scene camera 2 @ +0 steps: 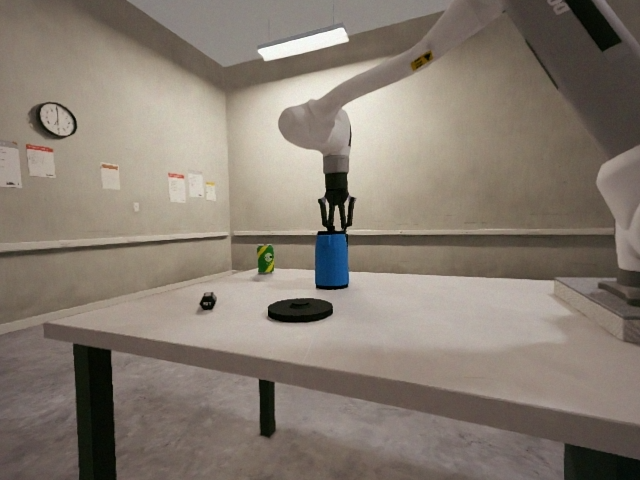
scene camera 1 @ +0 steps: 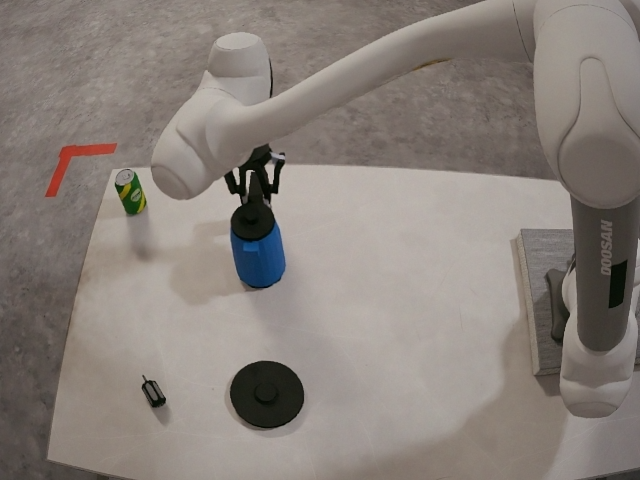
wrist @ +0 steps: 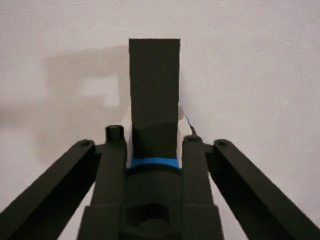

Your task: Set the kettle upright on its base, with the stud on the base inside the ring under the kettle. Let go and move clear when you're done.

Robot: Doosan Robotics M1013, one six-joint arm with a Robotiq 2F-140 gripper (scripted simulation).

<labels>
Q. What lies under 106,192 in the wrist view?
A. My gripper.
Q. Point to a round black base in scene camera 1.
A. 267,394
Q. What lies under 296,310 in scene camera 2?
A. A round black base.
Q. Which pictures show the blue kettle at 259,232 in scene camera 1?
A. Scene camera 2, scene camera 1 and the wrist view: all of them.
</labels>
